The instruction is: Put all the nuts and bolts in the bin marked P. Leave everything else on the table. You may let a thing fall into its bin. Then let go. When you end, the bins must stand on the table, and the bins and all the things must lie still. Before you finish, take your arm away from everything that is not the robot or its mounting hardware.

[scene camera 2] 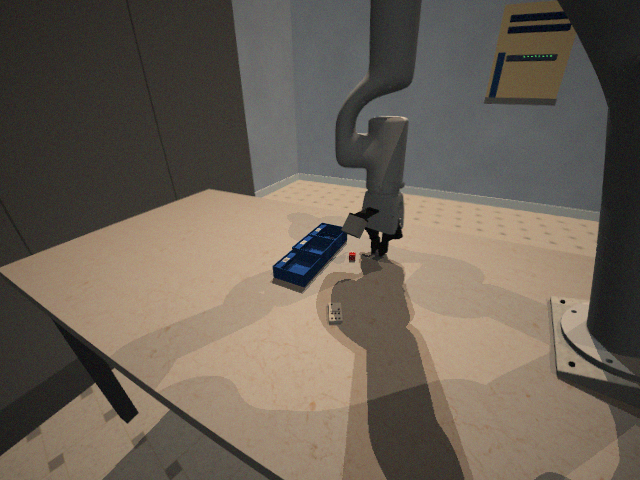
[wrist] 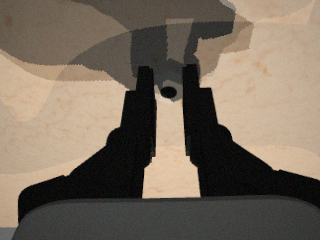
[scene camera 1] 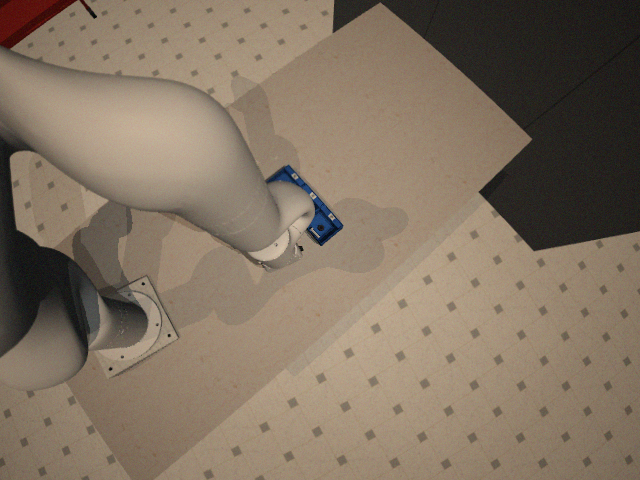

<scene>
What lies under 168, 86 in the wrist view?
A grey nut.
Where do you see a blue bin row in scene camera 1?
323, 216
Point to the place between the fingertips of my gripper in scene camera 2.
At 378, 253
</scene>
